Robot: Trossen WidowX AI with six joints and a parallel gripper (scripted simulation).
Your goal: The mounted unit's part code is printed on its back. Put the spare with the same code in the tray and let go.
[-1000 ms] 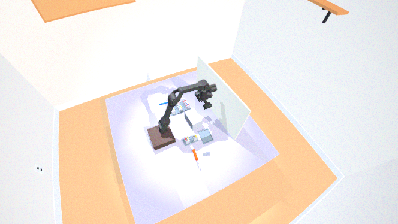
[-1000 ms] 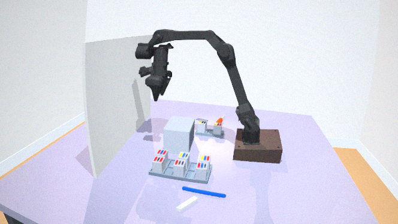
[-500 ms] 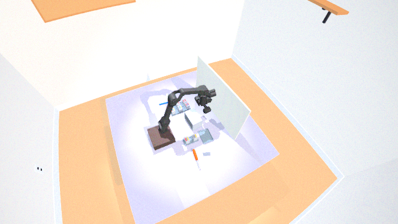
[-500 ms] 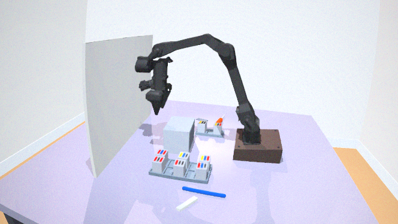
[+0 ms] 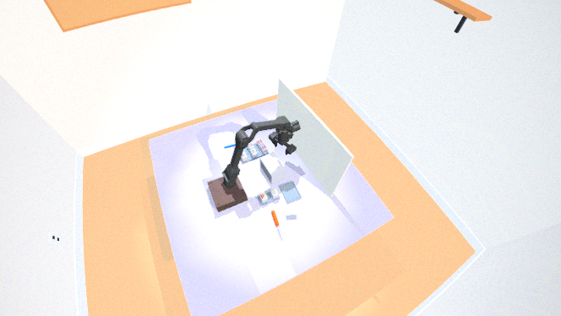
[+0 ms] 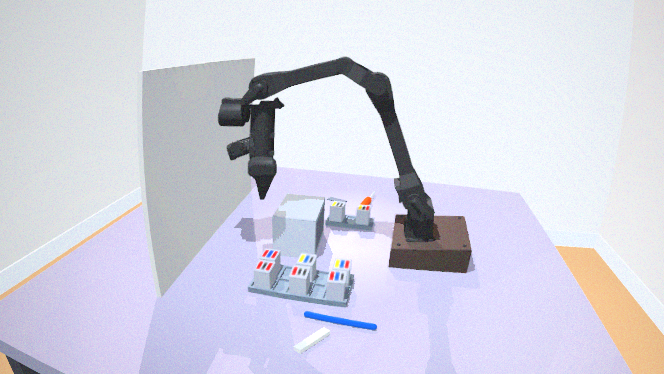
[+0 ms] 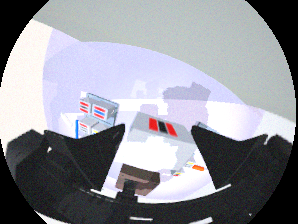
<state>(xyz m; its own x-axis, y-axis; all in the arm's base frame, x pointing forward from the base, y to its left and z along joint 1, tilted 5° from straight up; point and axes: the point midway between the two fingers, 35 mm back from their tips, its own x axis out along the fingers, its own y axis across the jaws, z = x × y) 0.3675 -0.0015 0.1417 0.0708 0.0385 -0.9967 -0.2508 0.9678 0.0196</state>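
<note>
The white spare is 190 mm to the left of my gripper tip, 100 mm below it and 50 mm behind it. The rest, counted from my gripper tip: grey mounted unit: 90 mm below, 90 mm behind, 30 mm to the right; white panel: 150 mm ahead, 90 mm above, 40 mm to the right; light blue tray: 220 mm to the right, 130 mm below, 70 mm behind.
</note>
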